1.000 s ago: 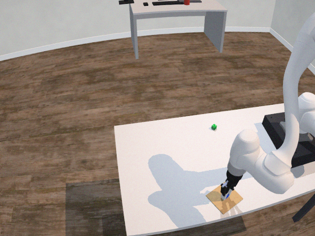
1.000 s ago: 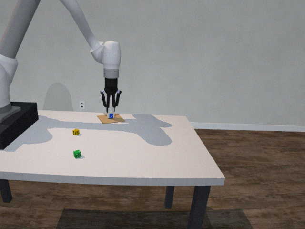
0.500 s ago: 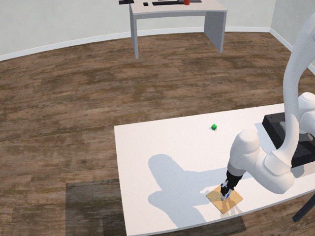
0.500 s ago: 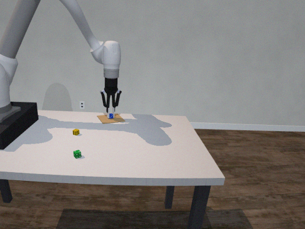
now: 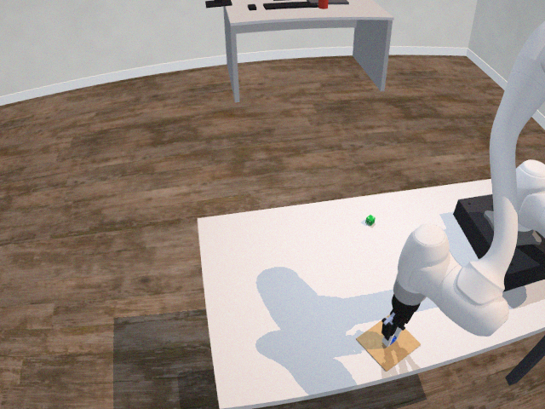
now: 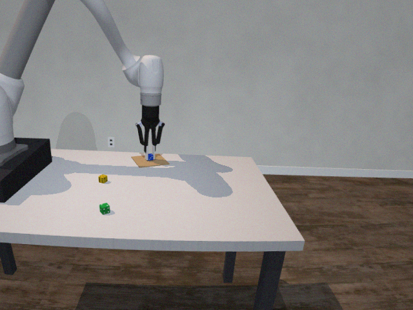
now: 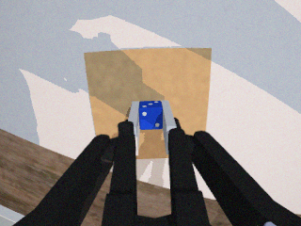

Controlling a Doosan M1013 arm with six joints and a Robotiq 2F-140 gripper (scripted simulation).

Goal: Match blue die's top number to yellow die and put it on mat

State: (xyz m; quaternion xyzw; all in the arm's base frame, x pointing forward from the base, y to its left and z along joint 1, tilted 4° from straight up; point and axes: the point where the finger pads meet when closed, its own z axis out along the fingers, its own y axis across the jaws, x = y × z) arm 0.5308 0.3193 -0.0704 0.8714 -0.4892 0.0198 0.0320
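The blue die lies 2 cm below my hand. From my hand the other things lie so: yellow die 12 cm behind, 27 cm to the right, 3 cm below; tan mat 4 cm below; green die 3 cm behind, 48 cm to the right, 3 cm below.
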